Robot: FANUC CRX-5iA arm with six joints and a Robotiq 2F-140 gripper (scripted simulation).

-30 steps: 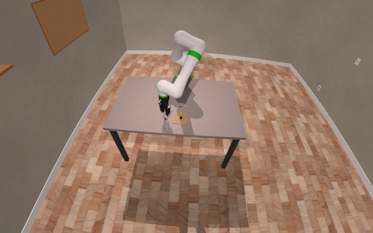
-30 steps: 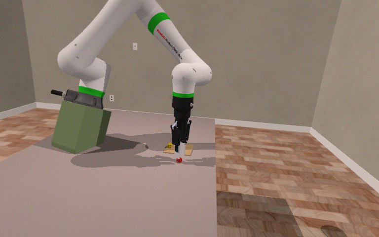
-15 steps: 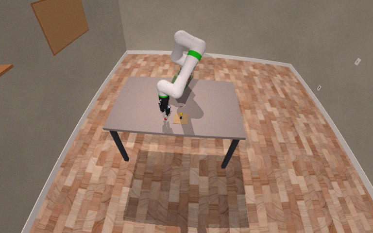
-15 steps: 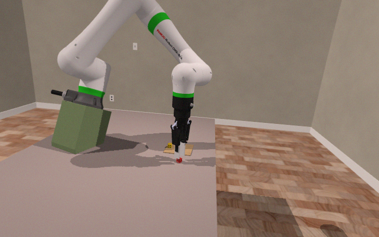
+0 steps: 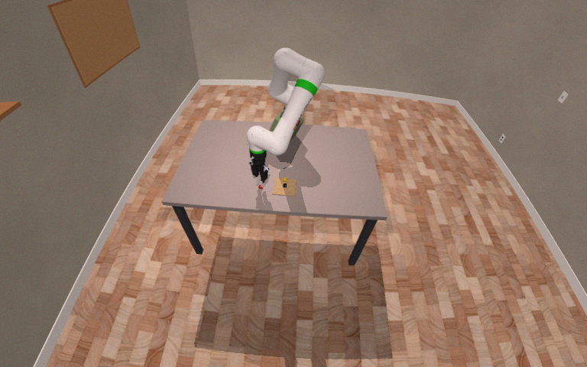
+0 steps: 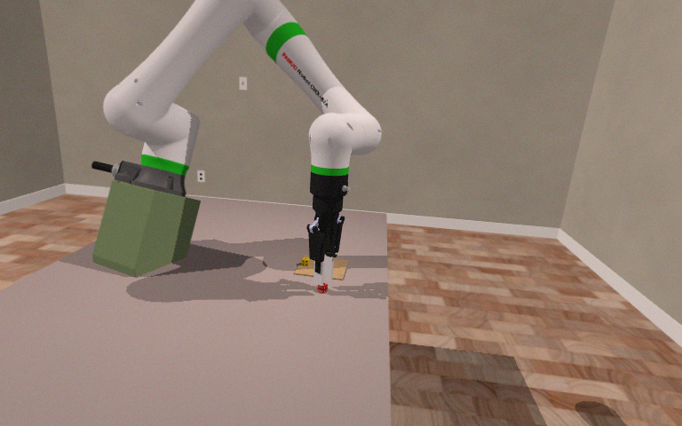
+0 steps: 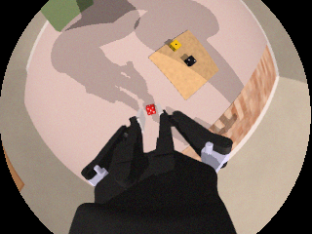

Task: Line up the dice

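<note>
My hand is 5 cm above the red die. From my hand the other things lie so: yellow die 15 cm to the left, 7 cm behind, 5 cm below; then tan mat 15 cm to the left, 6 cm below, 2 cm behind; then black die 15 cm to the left, 5 cm below, 2 cm behind.
</note>
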